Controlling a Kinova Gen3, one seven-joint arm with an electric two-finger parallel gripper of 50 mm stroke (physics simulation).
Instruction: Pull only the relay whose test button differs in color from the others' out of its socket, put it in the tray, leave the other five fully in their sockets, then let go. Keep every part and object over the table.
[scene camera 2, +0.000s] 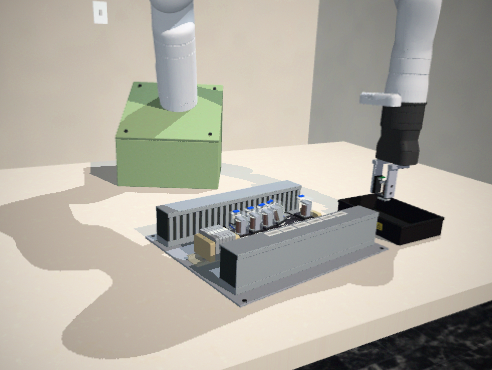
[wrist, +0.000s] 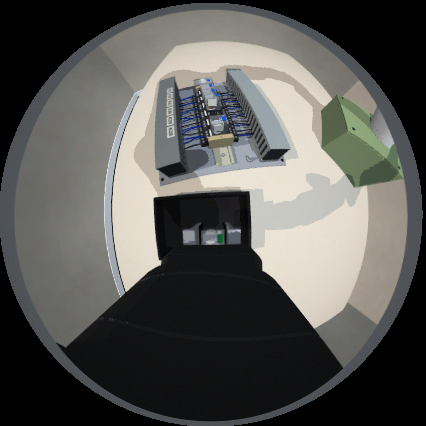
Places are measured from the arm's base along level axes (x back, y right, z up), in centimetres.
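Pixels of known places: gripper, fingertip midpoint: (scene camera 2: 381, 194) (wrist: 212, 229); arm's base, link origin: (scene camera 2: 178, 101).
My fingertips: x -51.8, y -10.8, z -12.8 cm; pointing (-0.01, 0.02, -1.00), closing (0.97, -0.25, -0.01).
Note:
For each thing: its middle in the pictures, then the offset to it from my fingertips.
- relay with the green test button, body centre: (wrist: 212, 235) (scene camera 2: 384, 188) dy -0.6, dx -0.1, dz +1.1 cm
- black tray, body centre: (wrist: 201, 227) (scene camera 2: 387, 216) dy +0.5, dx -2.1, dz -3.8 cm
- relay, body centre: (scene camera 2: 275, 213) (wrist: 212, 103) dy +23.2, dx +6.5, dz -0.5 cm
My gripper (scene camera 2: 384, 189) (wrist: 212, 229) is shut on the relay with the green test button (scene camera 2: 381, 183) (wrist: 212, 236), a clear-cased block between the two fingers. It is low over the black tray (scene camera 2: 417, 232) (wrist: 202, 194), with the fingertips near rim height at the tray's back side in the scene view. The relay's lower end is hard to make out there. The five relays with blue buttons stand in the socket row; one (scene camera 2: 305, 207) (wrist: 217, 125) is at the tray-side end, apart from the other four. Another relay (scene camera 2: 278, 212) looks slightly tilted in the scene view.
Two grey slotted ducts (scene camera 2: 305, 250) (scene camera 2: 230, 196) (wrist: 167, 125) (wrist: 257, 115) flank the socket row on a grey plate (scene camera 2: 320, 272) (wrist: 200, 175). A green box (scene camera 2: 169, 162) (wrist: 350, 145) stands at the back, under the arm's base. The table's front edge (scene camera 2: 360, 326) runs beyond the plate.

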